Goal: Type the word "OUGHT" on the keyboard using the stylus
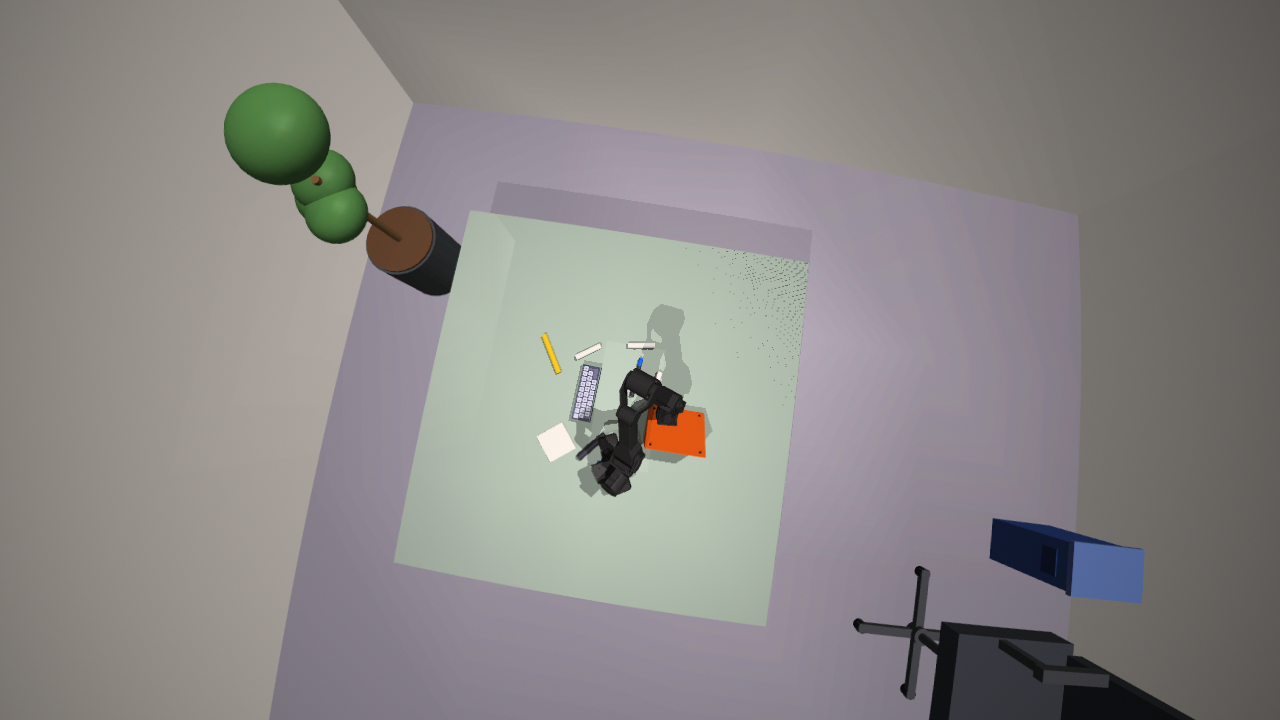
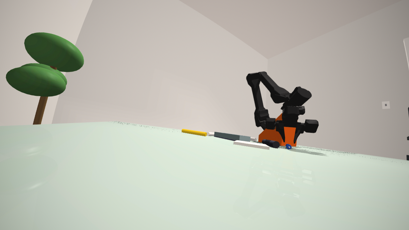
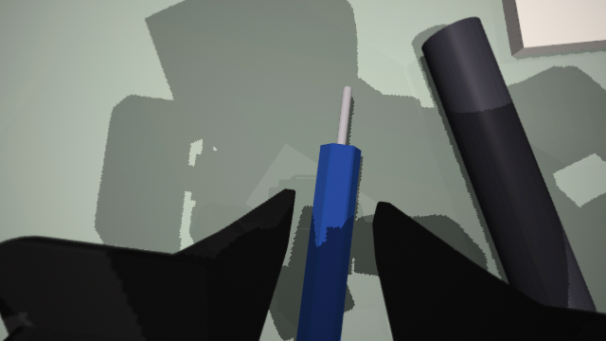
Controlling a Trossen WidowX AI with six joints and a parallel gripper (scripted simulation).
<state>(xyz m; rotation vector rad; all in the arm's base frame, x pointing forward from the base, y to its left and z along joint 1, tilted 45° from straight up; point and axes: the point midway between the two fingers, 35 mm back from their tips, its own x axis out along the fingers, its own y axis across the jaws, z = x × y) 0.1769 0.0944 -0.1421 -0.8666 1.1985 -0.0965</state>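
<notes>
The blue stylus is 10 mm ahead of my gripper tip and 20 mm below it. Also, from my gripper tip: yellow pencil: 220 mm ahead, 360 mm to the right, 10 mm below; white pad: 170 mm ahead, 50 mm to the right, 20 mm below.
</notes>
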